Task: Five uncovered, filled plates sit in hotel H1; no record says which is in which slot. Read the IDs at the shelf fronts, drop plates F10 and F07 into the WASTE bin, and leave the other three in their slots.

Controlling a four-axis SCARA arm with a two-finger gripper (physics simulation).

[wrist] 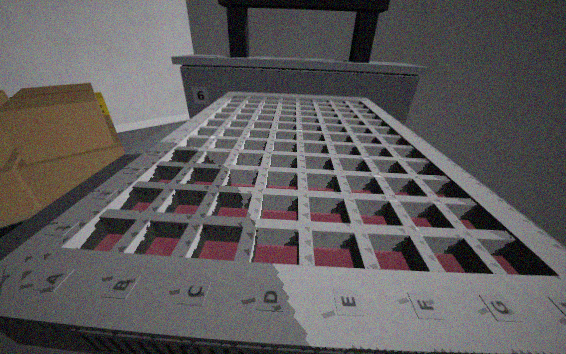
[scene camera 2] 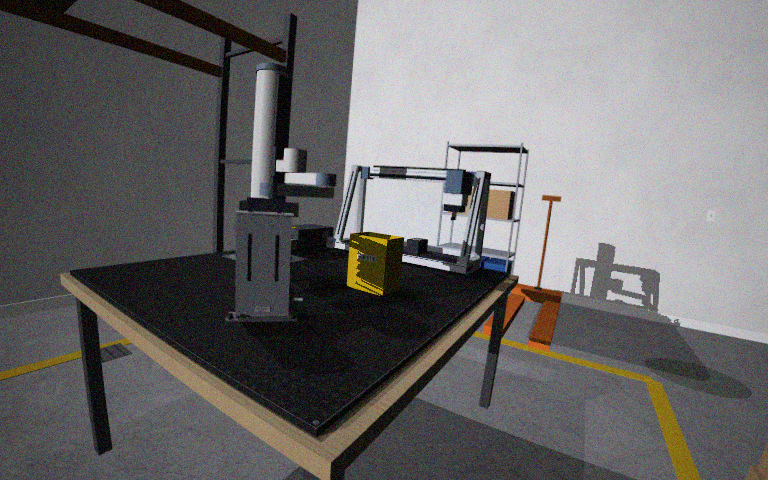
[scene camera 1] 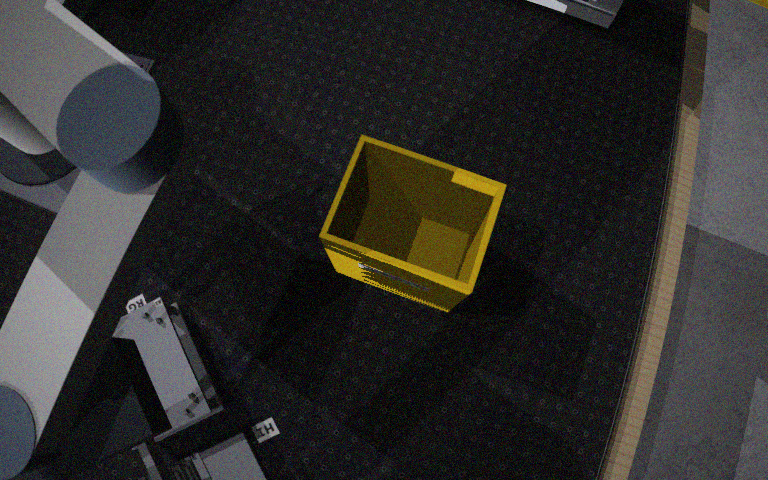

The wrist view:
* my gripper: 291, 150
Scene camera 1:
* grey RG stand: 172, 375
